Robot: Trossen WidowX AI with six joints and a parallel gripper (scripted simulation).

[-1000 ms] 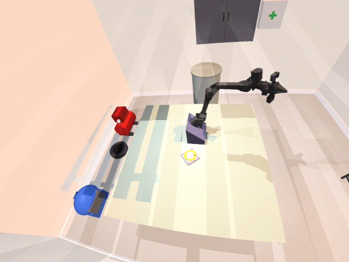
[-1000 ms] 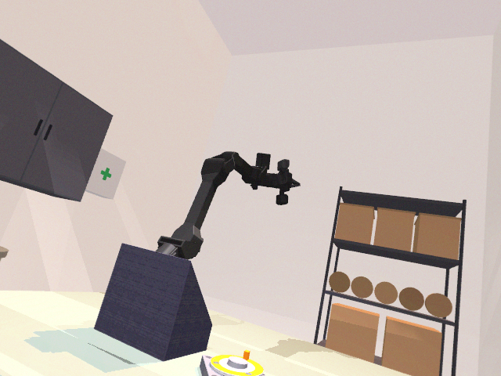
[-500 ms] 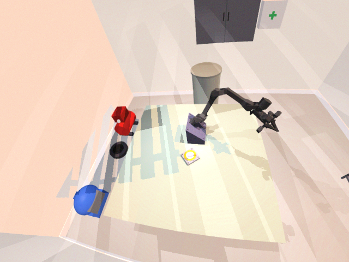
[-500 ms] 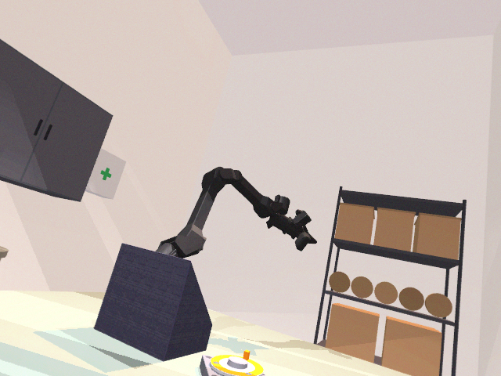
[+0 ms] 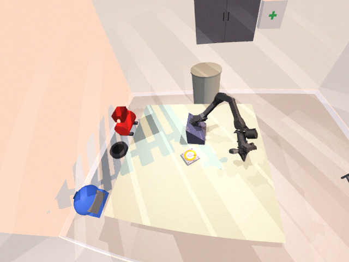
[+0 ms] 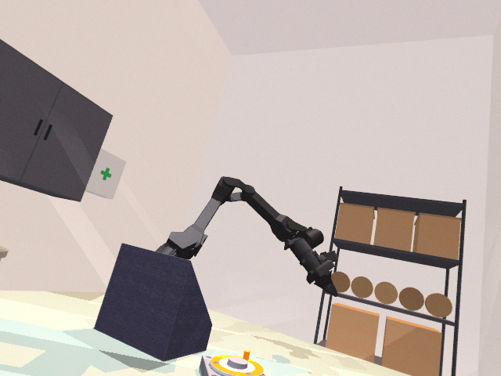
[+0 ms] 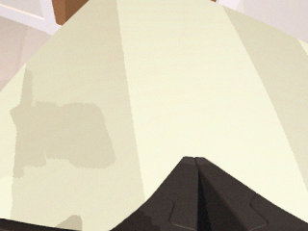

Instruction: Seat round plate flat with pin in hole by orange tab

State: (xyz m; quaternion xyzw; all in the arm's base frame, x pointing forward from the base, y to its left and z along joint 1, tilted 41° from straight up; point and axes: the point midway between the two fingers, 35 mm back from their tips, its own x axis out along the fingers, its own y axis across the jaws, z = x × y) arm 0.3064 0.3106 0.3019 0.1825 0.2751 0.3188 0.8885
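Now: gripper tip 60 mm past the round plate, 390 mm to the left of it and 160 mm above it. Round my gripper tip: grey square base: 60 mm behind, 410 mm to the right, 170 mm below.
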